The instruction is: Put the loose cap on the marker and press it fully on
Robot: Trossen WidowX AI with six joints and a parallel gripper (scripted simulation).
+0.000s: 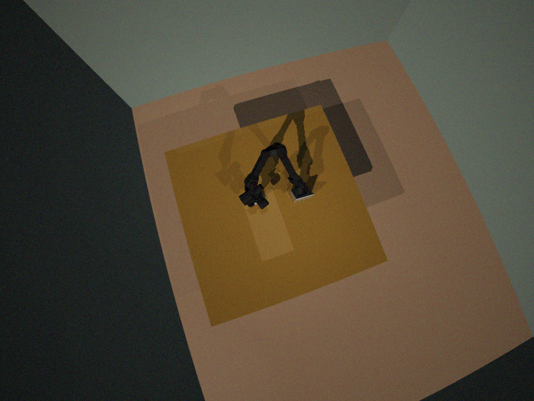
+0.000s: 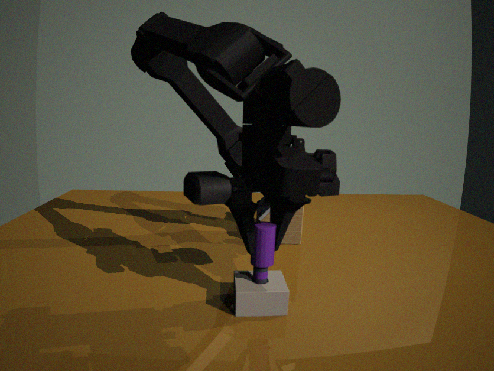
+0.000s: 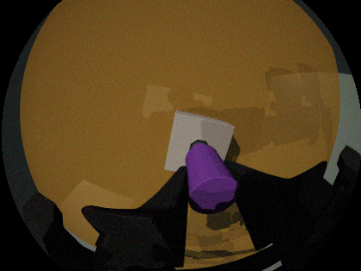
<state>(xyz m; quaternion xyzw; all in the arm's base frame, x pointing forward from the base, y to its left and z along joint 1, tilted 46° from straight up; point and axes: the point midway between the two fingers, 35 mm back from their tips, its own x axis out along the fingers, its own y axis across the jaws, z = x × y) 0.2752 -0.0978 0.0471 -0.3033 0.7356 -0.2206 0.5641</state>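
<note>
My gripper tip is 1 cm below the purple cap. Round my gripper tip: grey holder block: 6 cm below.
</note>
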